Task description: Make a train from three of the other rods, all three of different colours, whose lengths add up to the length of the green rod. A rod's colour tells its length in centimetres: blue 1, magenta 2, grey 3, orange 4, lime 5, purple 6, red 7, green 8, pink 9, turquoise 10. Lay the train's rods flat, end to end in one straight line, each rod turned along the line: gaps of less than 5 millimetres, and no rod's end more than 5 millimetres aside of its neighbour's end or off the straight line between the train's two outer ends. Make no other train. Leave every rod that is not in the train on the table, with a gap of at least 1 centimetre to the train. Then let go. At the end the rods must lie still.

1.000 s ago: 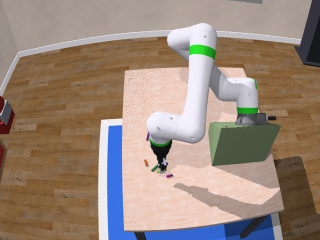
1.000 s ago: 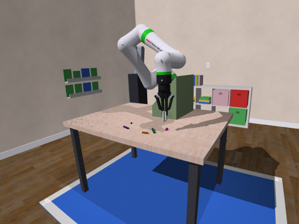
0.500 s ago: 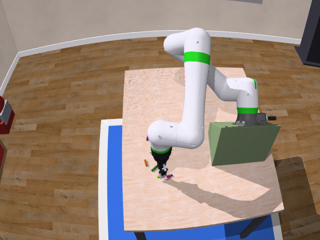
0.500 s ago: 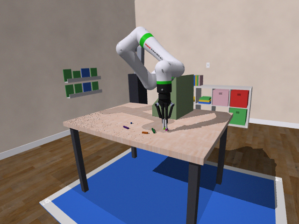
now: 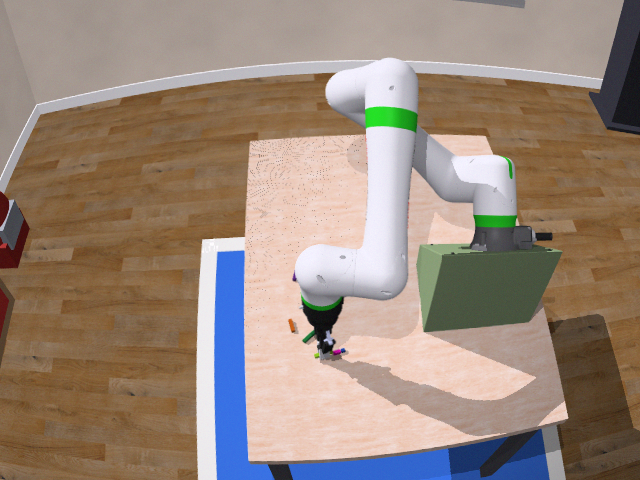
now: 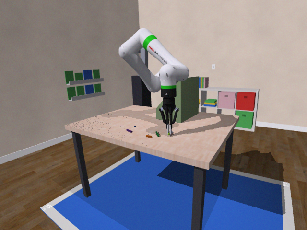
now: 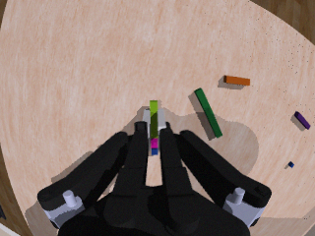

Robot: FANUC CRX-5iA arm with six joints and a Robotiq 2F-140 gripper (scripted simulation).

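Now: the lime rod 3 cm below my hand. Also, from my hand: magenta rod (4 cm below, 3 cm behind, 1 cm to the right); then orange rod (9 cm to the right, 9 cm ahead, 4 cm below); then green rod (7 cm to the right, 4 cm below, 3 cm ahead).
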